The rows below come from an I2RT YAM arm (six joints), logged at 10 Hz.
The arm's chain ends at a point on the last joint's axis. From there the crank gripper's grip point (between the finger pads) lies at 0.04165 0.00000 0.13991 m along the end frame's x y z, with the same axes.
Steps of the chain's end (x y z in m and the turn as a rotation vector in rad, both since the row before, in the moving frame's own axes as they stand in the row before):
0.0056 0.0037 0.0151 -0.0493 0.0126 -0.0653
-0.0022 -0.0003 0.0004 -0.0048 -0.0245 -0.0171
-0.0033 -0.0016 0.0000 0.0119 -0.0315 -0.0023
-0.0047 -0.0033 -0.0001 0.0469 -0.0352 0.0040
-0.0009 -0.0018 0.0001 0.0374 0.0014 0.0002
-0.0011 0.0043 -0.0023 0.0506 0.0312 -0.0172
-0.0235 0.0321 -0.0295 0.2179 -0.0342 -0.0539
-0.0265 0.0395 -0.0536 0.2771 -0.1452 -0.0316
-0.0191 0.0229 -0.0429 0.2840 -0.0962 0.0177
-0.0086 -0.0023 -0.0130 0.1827 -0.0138 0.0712
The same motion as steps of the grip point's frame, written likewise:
0.0075 0.0078 0.0145 -0.0493 0.0126 -0.0653
-0.0056 -0.0003 0.0014 -0.0048 -0.0245 -0.0171
-0.0077 -0.0034 0.0012 0.0119 -0.0315 -0.0023
-0.0096 -0.0097 0.0011 0.0469 -0.0352 0.0040
-0.0007 -0.0070 -0.0001 0.0374 0.0014 0.0002
0.0032 -0.0035 -0.0039 0.0506 0.0312 -0.0172
-0.0291 -0.0004 -0.0317 0.2179 -0.0342 -0.0539
-0.0475 -0.0004 -0.0546 0.2771 -0.1452 -0.0316
-0.0322 -0.0162 -0.0451 0.2840 -0.0962 0.0177
-0.0097 -0.0249 -0.0145 0.1827 -0.0138 0.0712

